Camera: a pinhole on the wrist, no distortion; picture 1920 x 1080 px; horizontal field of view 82.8 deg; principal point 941.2 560.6 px. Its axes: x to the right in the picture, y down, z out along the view. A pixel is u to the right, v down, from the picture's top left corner.
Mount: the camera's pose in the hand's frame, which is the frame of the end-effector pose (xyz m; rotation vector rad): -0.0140 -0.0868 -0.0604 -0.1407 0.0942 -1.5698
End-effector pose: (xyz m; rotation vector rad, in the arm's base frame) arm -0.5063 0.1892 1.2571 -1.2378 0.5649 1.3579
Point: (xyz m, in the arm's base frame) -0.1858 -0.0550 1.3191
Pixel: behind the camera
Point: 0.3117 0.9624 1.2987
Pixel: outside the picture
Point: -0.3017 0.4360 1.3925
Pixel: 1847 565
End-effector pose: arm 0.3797 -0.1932 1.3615 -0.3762 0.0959 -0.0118
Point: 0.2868 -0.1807 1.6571
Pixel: 1009 20
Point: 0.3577 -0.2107 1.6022
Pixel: 1047 275
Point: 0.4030 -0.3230 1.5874
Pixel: 1550 498
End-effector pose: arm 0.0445 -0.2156 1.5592 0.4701 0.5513 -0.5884
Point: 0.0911 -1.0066 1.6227
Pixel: 1801 981
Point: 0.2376 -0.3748 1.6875
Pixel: 568 837
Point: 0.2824 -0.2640 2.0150
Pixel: 294 231
